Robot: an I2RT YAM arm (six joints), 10 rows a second.
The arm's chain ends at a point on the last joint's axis. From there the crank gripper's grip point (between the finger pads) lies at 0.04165 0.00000 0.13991 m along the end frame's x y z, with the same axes.
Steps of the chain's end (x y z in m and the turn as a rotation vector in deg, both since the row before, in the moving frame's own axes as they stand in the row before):
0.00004 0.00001 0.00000 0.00 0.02 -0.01
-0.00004 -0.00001 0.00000 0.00 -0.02 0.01
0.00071 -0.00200 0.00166 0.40 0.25 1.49
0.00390 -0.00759 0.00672 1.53 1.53 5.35
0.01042 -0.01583 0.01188 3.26 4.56 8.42
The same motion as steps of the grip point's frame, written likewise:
0.00009 0.00000 -0.00001 0.00 0.02 -0.01
-0.00009 0.00000 0.00001 0.00 -0.02 0.01
0.00132 -0.00189 0.00148 0.40 0.25 1.49
0.00761 -0.00725 0.00556 1.53 1.53 5.35
0.02150 -0.01675 0.00809 3.26 4.56 8.42

